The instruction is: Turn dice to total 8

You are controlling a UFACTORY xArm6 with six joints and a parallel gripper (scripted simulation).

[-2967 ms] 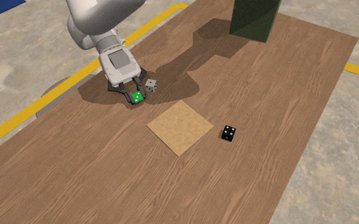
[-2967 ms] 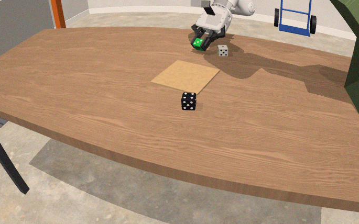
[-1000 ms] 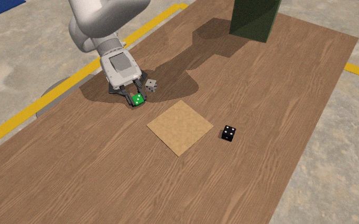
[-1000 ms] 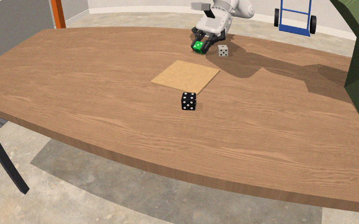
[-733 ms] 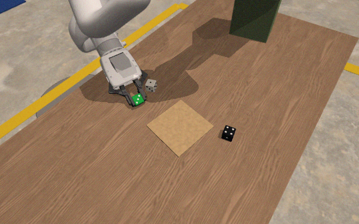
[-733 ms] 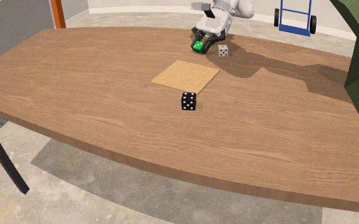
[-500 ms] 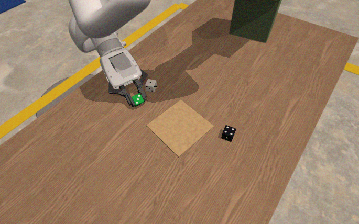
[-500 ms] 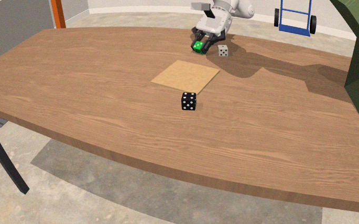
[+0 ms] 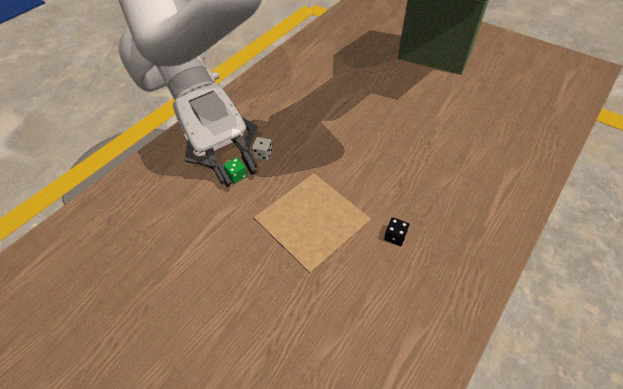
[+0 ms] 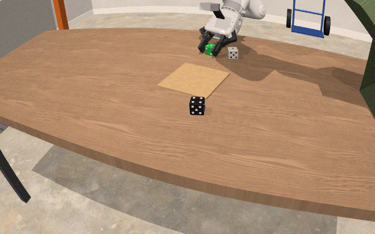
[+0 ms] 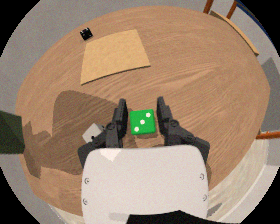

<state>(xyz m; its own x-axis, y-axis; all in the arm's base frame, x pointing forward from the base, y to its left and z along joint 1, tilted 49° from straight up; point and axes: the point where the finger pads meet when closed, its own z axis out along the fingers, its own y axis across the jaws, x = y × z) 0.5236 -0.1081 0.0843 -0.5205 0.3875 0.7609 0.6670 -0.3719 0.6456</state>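
My gripper is now 10 mm to the left of the green die and 10 mm above it. The rest, counted from my hand: tan mat (30 mm behind, 160 mm to the left, 20 mm below); white die (70 mm behind, 10 mm to the right, 10 mm below); black die (100 mm behind, 280 mm to the left, 10 mm below).
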